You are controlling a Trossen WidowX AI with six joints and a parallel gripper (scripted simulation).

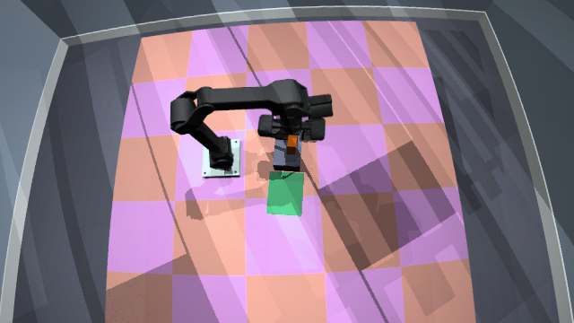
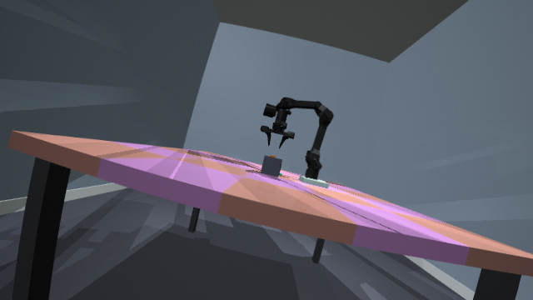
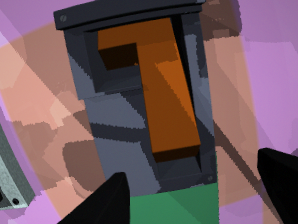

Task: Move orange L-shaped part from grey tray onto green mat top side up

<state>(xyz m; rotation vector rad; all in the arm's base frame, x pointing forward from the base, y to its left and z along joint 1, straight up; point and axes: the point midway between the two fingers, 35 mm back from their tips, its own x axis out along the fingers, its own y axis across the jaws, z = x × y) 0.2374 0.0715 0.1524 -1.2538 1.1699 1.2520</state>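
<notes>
Now: gripper tip 20 mm past the orange L-shaped part, 30 mm to the right of it and 100 mm above it. The rest, counted from my gripper tip: green mat: 10 mm behind, 150 mm to the right, 160 mm below.
</notes>
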